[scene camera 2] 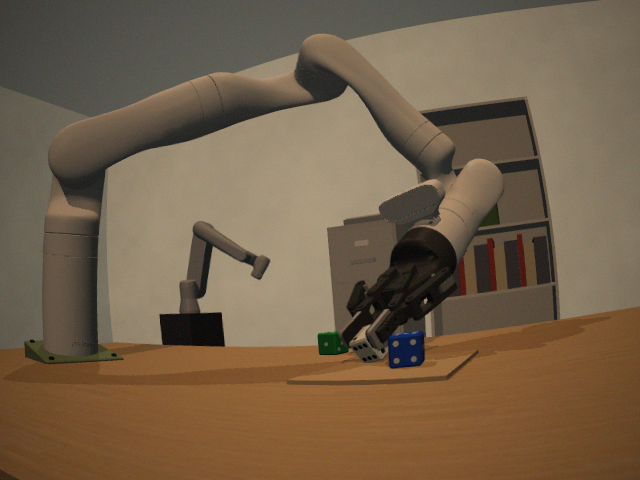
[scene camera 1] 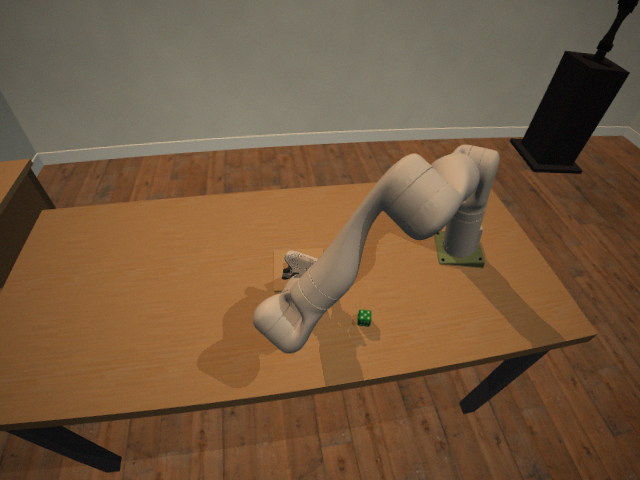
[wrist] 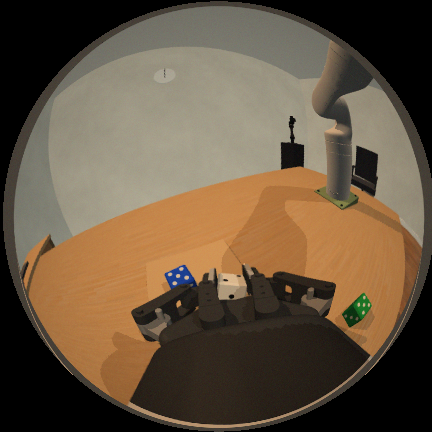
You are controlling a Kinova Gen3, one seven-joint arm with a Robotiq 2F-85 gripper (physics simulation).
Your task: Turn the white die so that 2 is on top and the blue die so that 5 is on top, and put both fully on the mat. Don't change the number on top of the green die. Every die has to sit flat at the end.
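The white die (scene camera 2: 368, 349) (wrist: 232, 288) is between the fingers of my gripper (scene camera 2: 363, 339) (wrist: 229, 273), which is shut on it. The arm leans, and the die is tilted, low over the mat (scene camera 1: 278, 258) (scene camera 2: 330, 377) (wrist: 215, 251); contact with the mat is unclear. Its 2 face points upward at a slant, and the 6 face slants downward. The blue die (scene camera 2: 405, 349) (wrist: 180, 276) sits flat on the mat beside the gripper, 5 on top. The green die (scene camera 1: 364, 317) (scene camera 2: 330, 343) (wrist: 357, 310) sits flat off the mat, apparently 5 on top. In scene camera 1 the arm hides the white die.
The wooden table (scene camera 1: 155, 248) (scene camera 2: 206, 423) (wrist: 115, 235) carries the arm's green base plate (scene camera 1: 447, 259) (scene camera 2: 77, 357) (wrist: 350, 202). A bookshelf (scene camera 2: 550, 258), a filing cabinet (scene camera 2: 338, 268) and a black pedestal (scene camera 1: 573, 108) stand beyond the table.
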